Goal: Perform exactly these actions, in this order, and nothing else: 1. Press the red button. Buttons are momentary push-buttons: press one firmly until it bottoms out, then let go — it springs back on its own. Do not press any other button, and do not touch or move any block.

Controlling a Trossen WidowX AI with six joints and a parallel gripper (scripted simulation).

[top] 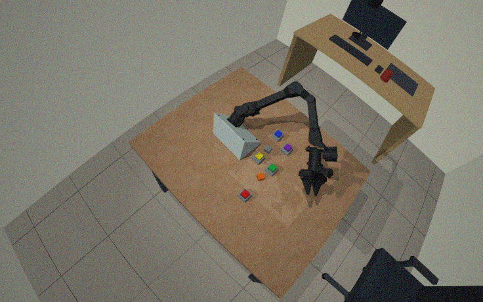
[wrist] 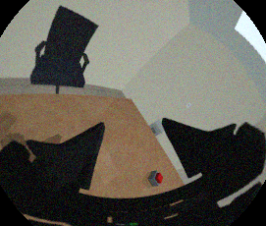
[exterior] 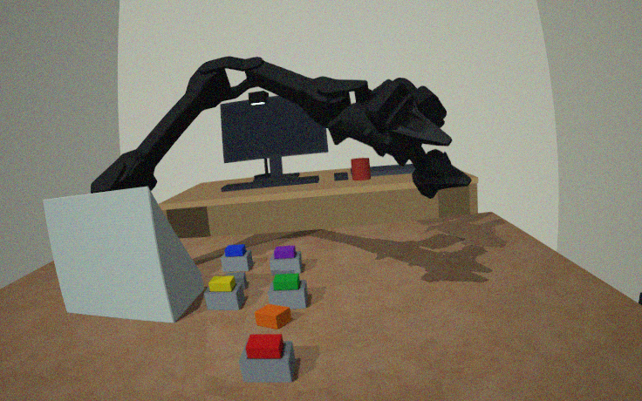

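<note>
Now: gripper tip 24 cm past the red button, 14 cm to the left of it and 14 cm above it. The rest, counted from my gripper tip: purple button 23 cm behind, 22 cm to the left, 14 cm below; then green button 23 cm behind, 6 cm to the left, 14 cm below; then orange block 25 cm behind, 1 cm to the right, 17 cm below.
</note>
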